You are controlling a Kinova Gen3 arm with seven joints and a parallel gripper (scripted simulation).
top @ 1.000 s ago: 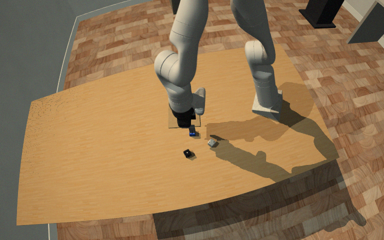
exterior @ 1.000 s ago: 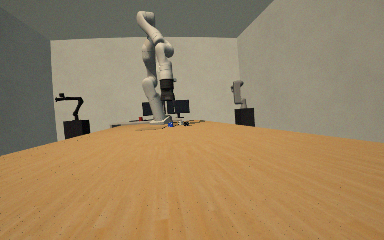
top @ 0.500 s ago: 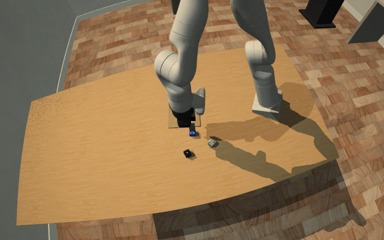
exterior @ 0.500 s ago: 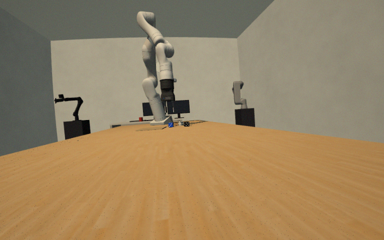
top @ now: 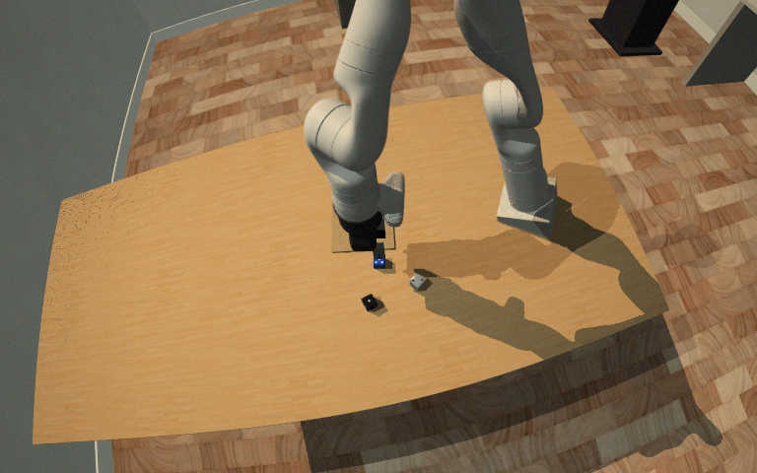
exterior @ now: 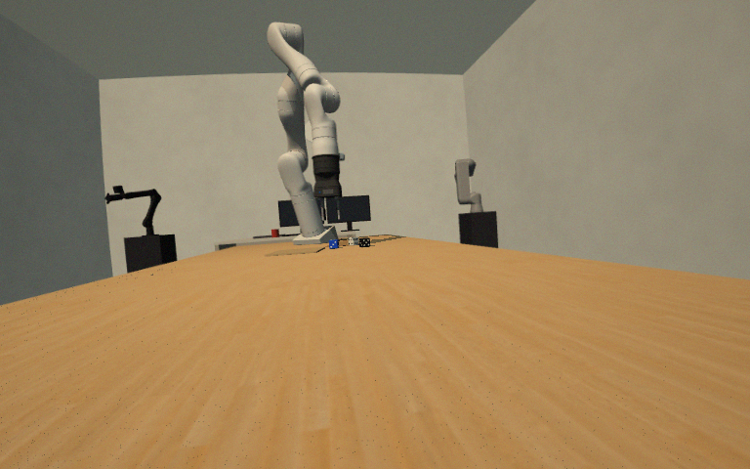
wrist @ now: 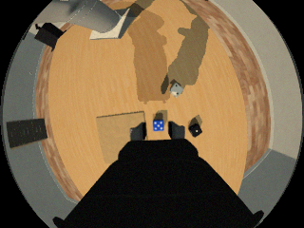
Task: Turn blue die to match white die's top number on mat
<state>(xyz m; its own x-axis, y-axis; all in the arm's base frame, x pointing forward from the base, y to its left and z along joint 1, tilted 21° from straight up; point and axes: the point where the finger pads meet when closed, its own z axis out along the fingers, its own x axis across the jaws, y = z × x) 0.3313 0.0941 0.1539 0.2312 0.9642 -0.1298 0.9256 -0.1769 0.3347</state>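
The blue die is 9 cm below my hand. Also, from my hand: tan mat 2 cm ahead, 11 cm to the right, 10 cm below; black die 4 cm ahead, 9 cm to the left, 9 cm below; white die 6 cm behind, 7 cm to the left, 9 cm below.
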